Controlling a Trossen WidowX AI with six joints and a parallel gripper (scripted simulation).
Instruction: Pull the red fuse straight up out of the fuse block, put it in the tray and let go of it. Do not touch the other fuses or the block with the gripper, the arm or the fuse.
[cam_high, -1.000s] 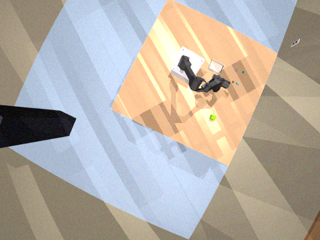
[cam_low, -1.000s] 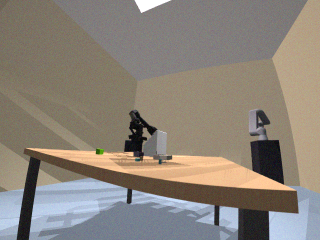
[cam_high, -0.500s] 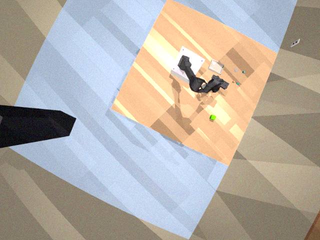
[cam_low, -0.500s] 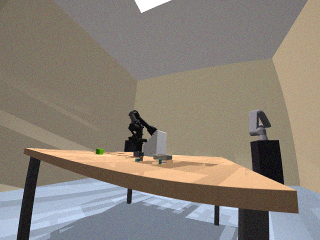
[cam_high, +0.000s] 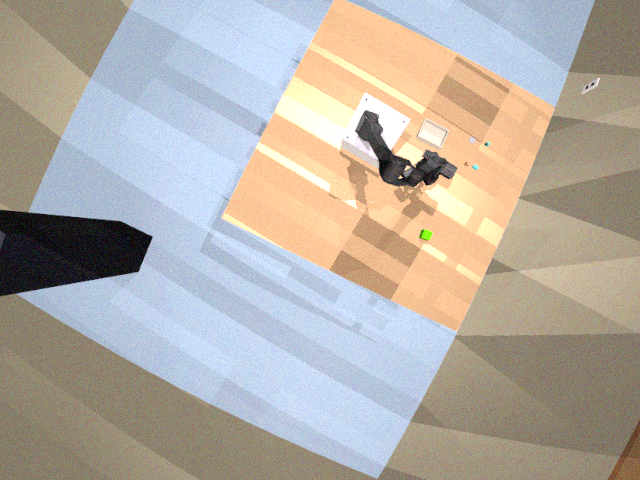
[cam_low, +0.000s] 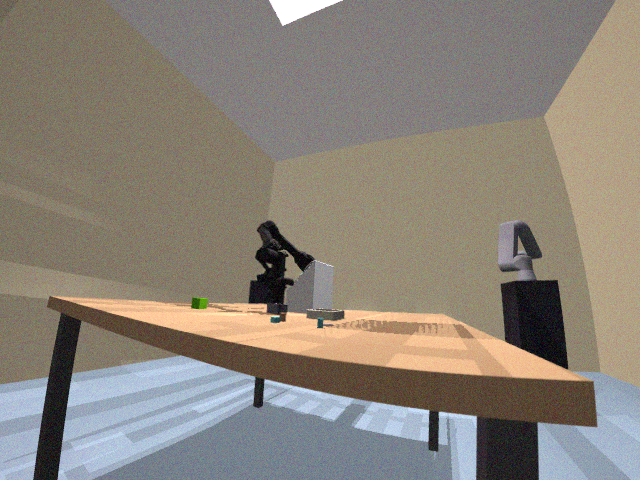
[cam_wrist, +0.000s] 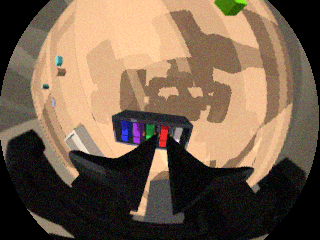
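Now: gripper tip 20 mm above the red fuse. From my gripper tip the other things lie so: pale tray (10 mm ahead, 230 mm to the left, 40 mm below).
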